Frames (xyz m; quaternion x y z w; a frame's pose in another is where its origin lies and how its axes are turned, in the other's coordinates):
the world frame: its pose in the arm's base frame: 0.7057 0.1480 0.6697 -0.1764 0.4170 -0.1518 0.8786
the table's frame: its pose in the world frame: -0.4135 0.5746 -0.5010 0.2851 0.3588 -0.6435 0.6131
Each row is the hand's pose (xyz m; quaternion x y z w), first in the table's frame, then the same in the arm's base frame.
Working: the table's frame: its pose in the arm's base frame: 0.1299 0.7396 0.4041 -0.0715 0.4141 -0.8406 0.3417

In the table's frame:
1: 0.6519 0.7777 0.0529 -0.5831 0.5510 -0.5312 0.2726
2: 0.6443 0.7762 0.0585 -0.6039 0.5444 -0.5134 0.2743
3: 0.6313 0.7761 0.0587 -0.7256 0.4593 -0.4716 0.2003
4: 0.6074 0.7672 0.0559 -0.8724 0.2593 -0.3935 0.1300
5: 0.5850 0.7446 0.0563 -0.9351 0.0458 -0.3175 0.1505
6: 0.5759 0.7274 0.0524 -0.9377 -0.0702 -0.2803 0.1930
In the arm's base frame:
1: 0.0588 -0.0371 -0.2472 -0.0245 -0.7533 0.2086 0.6233
2: 0.0660 -0.0353 -0.2412 -0.0191 -0.7706 0.1949 0.6065
3: 0.0759 -0.0271 -0.2389 0.0714 -0.8161 0.0619 0.5701
4: 0.0883 -0.0064 -0.2302 0.2523 -0.8476 -0.0990 0.4561
5: 0.0937 0.0171 -0.2095 0.4232 -0.8413 -0.1490 0.3013
6: 0.0902 0.0327 -0.1977 0.5093 -0.8241 -0.1353 0.2077

